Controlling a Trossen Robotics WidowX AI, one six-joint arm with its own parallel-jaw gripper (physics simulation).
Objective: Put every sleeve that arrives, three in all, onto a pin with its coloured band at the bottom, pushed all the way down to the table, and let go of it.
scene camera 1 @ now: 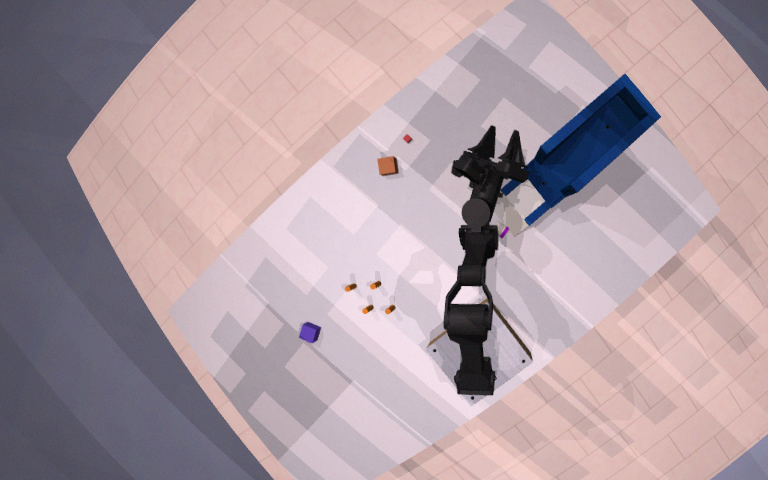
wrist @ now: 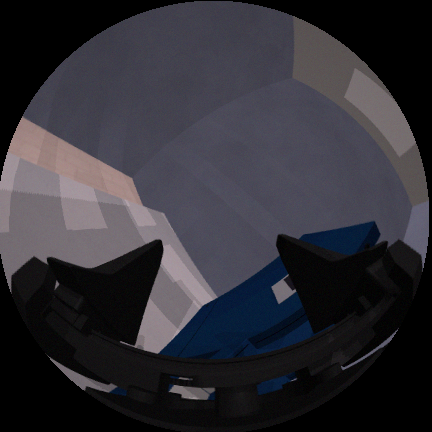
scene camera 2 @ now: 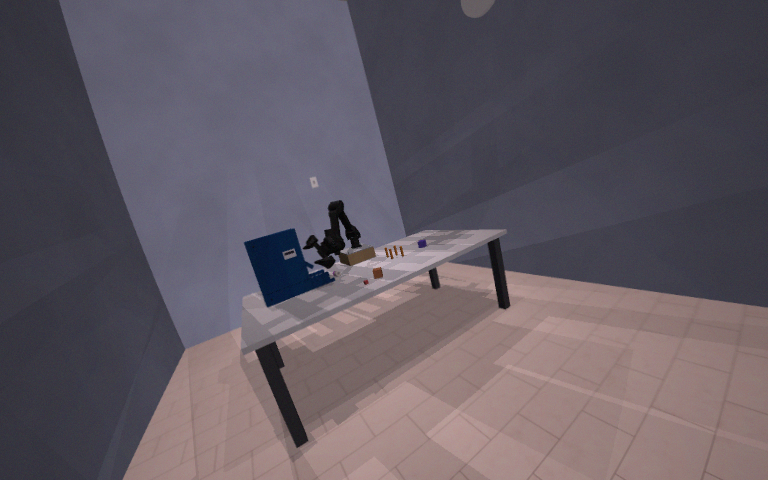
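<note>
A sleeve's magenta band (scene camera 1: 504,232) shows on the table near the open end of the blue chute (scene camera 1: 577,183) (scene camera 2: 271,277) (wrist: 200,330). The pale sleeve (scene camera 2: 336,273) is small there, and its exact outline is hard to tell. Four orange pins (scene camera 1: 350,287) (scene camera 1: 375,284) (scene camera 1: 367,309) (scene camera 1: 390,309) (scene camera 2: 395,250) stand upright and bare in a group. My gripper (scene camera 1: 504,131) (scene camera 2: 314,253) (wrist: 220,243) is wide open and empty, raised above the table beside the chute, fingers pointing away from the arm's base. Neither sleeve nor pins can be made out in the wrist view.
A brown-orange cube (scene camera 1: 387,165) (scene camera 2: 377,272) and a small red cube (scene camera 1: 407,138) (scene camera 2: 365,281) lie on the table left of the gripper in scene camera 1. A purple cube (scene camera 1: 309,332) (scene camera 2: 421,243) sits beyond the pins. The arm stands on a wood-sided box (scene camera 2: 357,256).
</note>
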